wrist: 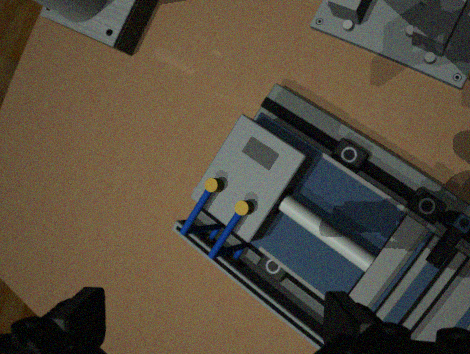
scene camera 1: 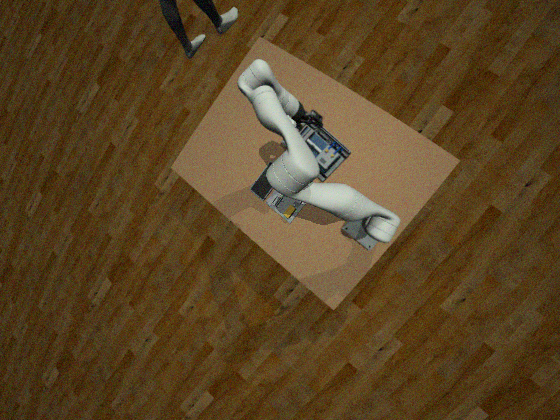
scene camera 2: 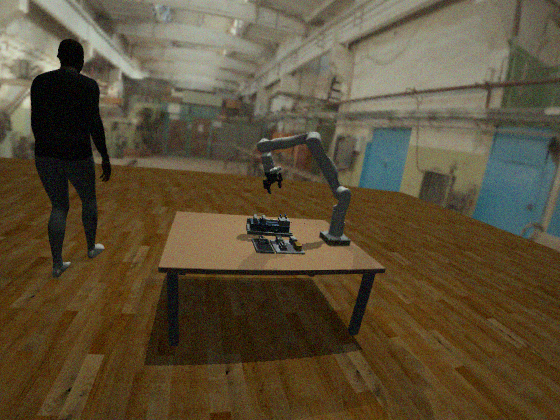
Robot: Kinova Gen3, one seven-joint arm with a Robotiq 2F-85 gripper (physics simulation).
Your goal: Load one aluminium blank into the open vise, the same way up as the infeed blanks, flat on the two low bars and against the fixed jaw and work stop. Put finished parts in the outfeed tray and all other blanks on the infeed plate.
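Frame: origin at the arm's base, x ahead, y left, z up, level; centimetres.
Seen in the pictures: gripper, fingertip midpoint: [wrist: 214, 315] [scene camera 1: 311, 127] [scene camera 2: 275, 190]; arm's base, origin of the base link: [scene camera 2: 334, 234].
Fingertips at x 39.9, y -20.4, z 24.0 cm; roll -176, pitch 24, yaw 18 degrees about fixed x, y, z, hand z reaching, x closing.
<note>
Offsets run from my fingertips to a thing's top centre. "spot": to the spot under its first point. Level surfaces: height alone.
The vise @[dx +1.4, dy +1.1, dz -18.2 cm] [scene camera 1: 327, 159] [scene camera 2: 270, 226] [wrist: 270, 172] shows in the wrist view at centre right, with a grey end block, blue bed and pale round bar; its right end is cut off. Light bars cross it at the right, where I cannot tell whether a blank lies. My gripper [scene camera 1: 313, 120] [scene camera 2: 274, 188] [wrist: 214, 315] is open and empty, high above the table near the vise. The infeed plate @[dx +0.7, dy +29.5, dz -27.3 cm] [scene camera 1: 281, 210] [scene camera 2: 284, 250] [wrist: 362, 35] shows partly at the wrist view's upper right, with a grey block @[spot: dx -5.0, dy +22.8, dz -23.7 cm] [wrist: 346, 7] on it. A yellow block @[dx -3.5, dy +34.9, dz -23.7 cm] [scene camera 1: 289, 211] [scene camera 2: 298, 246] stands at one end. The dark outfeed tray [scene camera 1: 261, 185] [scene camera 2: 263, 246] adjoins the plate; its contents are unclear.
Two blue rods with yellow knobs [wrist: 211, 185] [wrist: 241, 208] stand up at the vise's end block. The robot's base [scene camera 1: 352, 232] [scene camera 2: 335, 240] [wrist: 90, 25] stands on the table @[dz -28.1 cm] [scene camera 1: 400, 150] [scene camera 2: 210, 255] [wrist: 100, 150]. The arm hides part of the plate and tray from above. A person [scene camera 2: 65, 115] stands beyond the table.
</note>
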